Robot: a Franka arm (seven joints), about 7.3 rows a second.
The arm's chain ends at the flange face. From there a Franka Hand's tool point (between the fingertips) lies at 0.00 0.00 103.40 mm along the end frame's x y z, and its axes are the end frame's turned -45 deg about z.
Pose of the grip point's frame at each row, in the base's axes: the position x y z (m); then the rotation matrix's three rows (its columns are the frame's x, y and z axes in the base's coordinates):
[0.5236, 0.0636, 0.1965], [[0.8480, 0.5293, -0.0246], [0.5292, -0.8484, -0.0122], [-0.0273, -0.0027, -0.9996]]
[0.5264, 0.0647, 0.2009], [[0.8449, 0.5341, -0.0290], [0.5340, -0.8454, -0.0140], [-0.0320, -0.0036, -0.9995]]
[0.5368, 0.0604, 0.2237], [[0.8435, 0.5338, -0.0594], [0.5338, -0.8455, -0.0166], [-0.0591, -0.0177, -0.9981]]
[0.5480, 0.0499, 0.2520], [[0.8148, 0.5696, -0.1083], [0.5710, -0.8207, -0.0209], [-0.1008, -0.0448, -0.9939]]
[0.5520, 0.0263, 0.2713], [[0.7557, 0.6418, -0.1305], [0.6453, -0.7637, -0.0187], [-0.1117, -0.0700, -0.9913]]
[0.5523, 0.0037, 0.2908], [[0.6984, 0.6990, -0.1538], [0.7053, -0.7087, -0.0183], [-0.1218, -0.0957, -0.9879]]
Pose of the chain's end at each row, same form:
[0.5261, 0.0649, 0.2999], [[0.9739, -0.2254, -0.0246], [-0.2257, -0.9741, -0.0122], [-0.0212, 0.0174, -0.9996]]
[0.5294, 0.0661, 0.3042], [[0.9751, -0.2198, -0.0290], [-0.2202, -0.9754, -0.0140], [-0.0252, 0.0201, -0.9995]]
[0.5429, 0.0621, 0.3269], [[0.9739, -0.2190, -0.0594], [-0.2204, -0.9753, -0.0166], [-0.0543, 0.0293, -0.9981]]
[0.5592, 0.0521, 0.3548], [[0.9789, -0.1734, -0.1083], [-0.1766, -0.9841, -0.0209], [-0.1030, 0.0396, -0.9939]]
[0.5655, 0.0282, 0.3738], [[0.9882, -0.0805, -0.1305], [-0.0837, -0.9963, -0.0187], [-0.1285, 0.0295, -0.9913]]
[0.5682, 0.0056, 0.3929], [[0.9881, 0.0004, -0.1538], [-0.0024, -0.9998, -0.0183], [-0.1538, 0.0185, -0.9879]]

